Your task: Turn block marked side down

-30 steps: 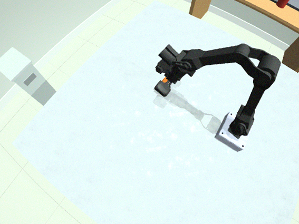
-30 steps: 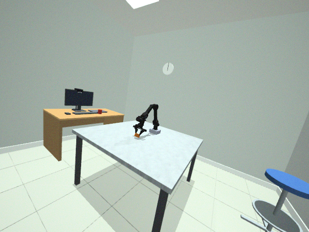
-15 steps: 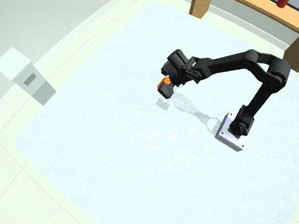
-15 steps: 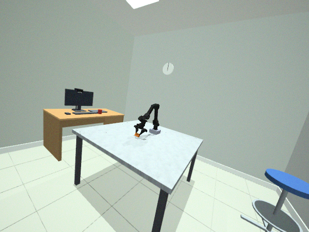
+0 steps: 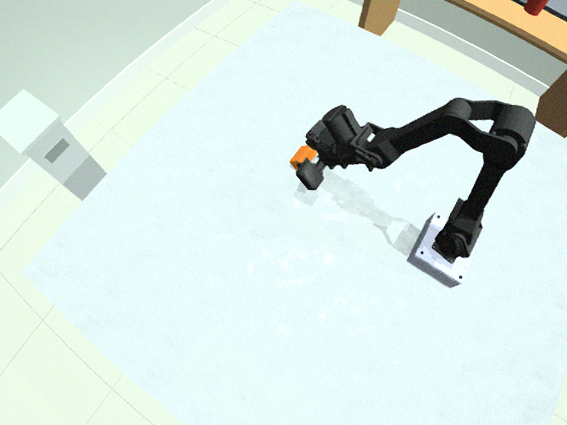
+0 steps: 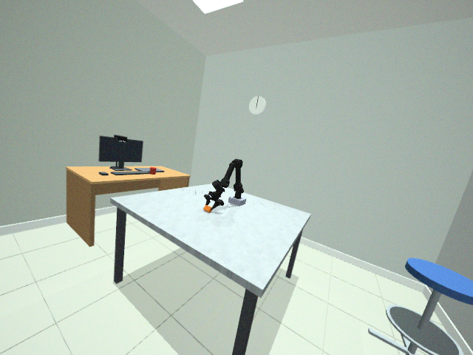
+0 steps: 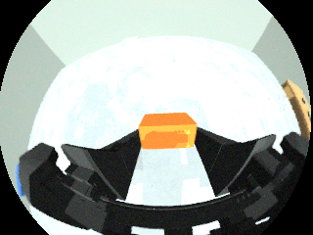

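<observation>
Now: the orange block 10 mm below my gripper tip.
</observation>
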